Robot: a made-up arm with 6 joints.
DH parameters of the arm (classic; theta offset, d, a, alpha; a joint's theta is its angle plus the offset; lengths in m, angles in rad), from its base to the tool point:
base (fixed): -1.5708 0.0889 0 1.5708
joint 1: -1.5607 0 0.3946 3.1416
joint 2: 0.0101 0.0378 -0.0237 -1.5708
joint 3: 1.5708 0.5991 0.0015 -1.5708
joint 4: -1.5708 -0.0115 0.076 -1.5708
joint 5: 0 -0.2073 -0.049 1.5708
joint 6: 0.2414 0 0.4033 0
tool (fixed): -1.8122 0.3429 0 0
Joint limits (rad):
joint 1: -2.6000..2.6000
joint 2: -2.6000..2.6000
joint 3: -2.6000..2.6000
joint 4: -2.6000..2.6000
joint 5: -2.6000..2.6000
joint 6: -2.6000..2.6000
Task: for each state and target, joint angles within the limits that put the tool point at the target. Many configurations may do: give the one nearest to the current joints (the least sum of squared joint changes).
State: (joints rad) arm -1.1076 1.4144 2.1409 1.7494 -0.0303 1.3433
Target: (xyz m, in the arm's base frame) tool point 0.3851 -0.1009 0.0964
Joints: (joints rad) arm -1.0249 1.2390 1.7604 1.4623 0.2218 1.0381
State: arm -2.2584 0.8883 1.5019 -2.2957 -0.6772 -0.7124
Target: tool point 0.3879 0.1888 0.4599
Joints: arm -2.2996 0.9202 1.7369 -2.1751 -0.1248 -0.6385
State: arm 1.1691 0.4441 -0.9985 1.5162 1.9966 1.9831
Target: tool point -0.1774 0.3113 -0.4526
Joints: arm 0.8017 1.0860 -1.1377 1.4543 2.0955 1.7646
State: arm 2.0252 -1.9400 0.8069 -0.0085 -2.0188 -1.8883
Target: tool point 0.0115 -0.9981 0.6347
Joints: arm 1.4563 -1.5514 1.1156 0.0862 -2.1465 -2.0693
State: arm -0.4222 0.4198 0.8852 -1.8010 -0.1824 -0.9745
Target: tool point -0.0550 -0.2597 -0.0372
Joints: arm -0.4385 0.8440 0.4902 -2.2062 -0.3864 -1.3741
